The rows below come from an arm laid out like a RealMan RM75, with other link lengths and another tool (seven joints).
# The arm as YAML. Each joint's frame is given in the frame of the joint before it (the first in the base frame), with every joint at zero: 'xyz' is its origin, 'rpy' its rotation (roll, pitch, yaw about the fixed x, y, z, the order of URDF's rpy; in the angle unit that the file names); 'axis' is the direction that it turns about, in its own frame. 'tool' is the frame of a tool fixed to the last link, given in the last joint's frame.
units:
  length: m
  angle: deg
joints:
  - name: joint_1
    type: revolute
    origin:
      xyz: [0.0, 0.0, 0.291]
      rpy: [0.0, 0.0, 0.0]
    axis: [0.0, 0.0, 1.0]
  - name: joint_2
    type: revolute
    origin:
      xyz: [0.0, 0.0, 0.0]
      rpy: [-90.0, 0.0, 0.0]
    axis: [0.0, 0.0, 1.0]
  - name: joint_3
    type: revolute
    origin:
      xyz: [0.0, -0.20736, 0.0]
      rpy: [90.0, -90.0, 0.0]
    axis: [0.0, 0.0, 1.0]
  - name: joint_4
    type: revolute
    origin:
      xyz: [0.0, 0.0, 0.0]
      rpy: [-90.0, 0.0, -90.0]
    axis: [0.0, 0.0, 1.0]
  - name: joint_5
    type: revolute
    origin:
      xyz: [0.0, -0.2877, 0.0]
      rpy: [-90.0, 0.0, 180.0]
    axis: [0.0, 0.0, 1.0]
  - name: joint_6
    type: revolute
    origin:
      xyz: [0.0, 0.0, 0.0]
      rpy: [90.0, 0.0, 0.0]
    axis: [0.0, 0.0, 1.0]
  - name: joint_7
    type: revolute
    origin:
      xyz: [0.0, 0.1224, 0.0]
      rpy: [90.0, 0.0, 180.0]
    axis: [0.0, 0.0, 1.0]
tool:
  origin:
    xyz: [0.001, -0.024, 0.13]
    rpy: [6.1, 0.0, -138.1]
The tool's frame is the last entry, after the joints.
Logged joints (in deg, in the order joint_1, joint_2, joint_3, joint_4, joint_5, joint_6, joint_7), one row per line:
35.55, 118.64, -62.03, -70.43, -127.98, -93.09, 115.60
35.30, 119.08, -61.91, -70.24, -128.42, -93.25, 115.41
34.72, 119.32, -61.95, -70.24, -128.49, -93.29, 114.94
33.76, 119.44, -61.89, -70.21, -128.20, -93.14, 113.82
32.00, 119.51, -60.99, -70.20, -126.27, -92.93, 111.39
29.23, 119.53, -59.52, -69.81, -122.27, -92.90, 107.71
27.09, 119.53, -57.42, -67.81, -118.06, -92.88, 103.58
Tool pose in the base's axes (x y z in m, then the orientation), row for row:
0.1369, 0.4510, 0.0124, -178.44, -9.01, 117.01
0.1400, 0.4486, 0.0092, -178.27, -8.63, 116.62
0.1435, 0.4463, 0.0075, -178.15, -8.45, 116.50
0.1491, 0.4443, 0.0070, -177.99, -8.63, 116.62
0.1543, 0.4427, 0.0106, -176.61, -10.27, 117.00
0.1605, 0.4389, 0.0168, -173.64, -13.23, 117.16
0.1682, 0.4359, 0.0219, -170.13, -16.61, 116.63
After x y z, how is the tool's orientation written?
As angles about the fixed x, y, z axes (roll, pitch, yaw), in degrees.
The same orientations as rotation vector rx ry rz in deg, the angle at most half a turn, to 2 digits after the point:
-89.40, -146.27, -5.07
-90.03, -146.19, -4.60
-90.22, -146.19, -4.32
-89.93, -146.09, -4.24
-88.15, -144.71, -3.68
-85.32, -141.71, -2.16
-82.70, -137.85, -0.51

